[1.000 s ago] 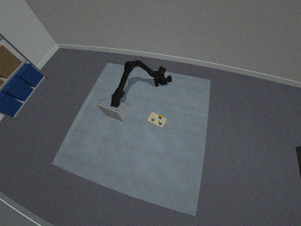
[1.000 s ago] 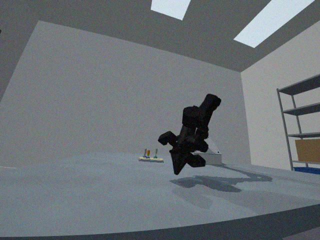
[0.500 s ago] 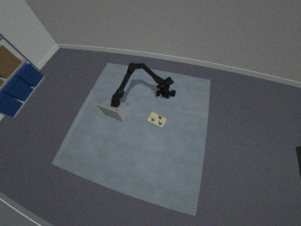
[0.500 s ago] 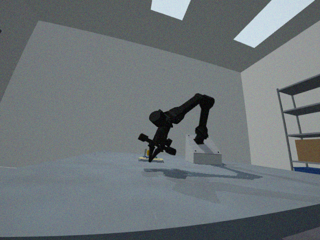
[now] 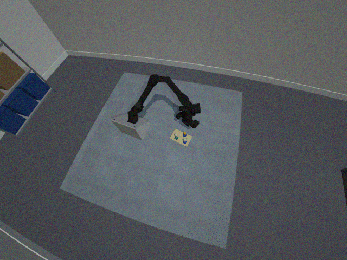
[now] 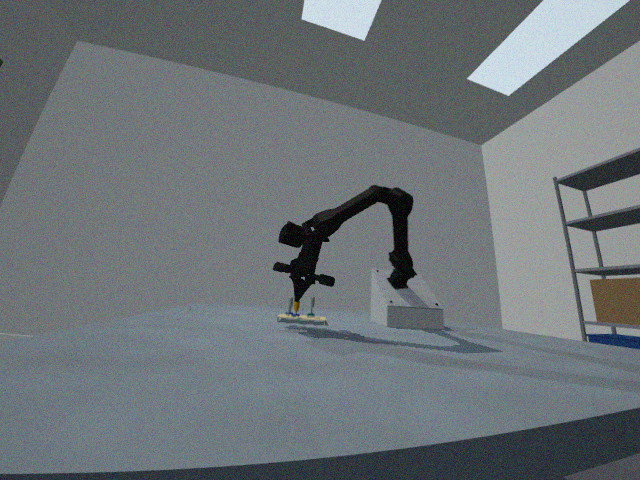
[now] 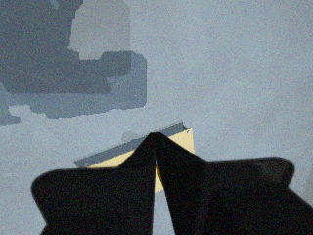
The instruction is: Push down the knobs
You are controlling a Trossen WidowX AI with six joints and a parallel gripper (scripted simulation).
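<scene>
The orange knob lies 2 cm behind my gripper tip, 6 cm to the right of it and 2 cm below it. Round my gripper tip: grey knob 8 cm behind, 10 cm to the right.
</scene>
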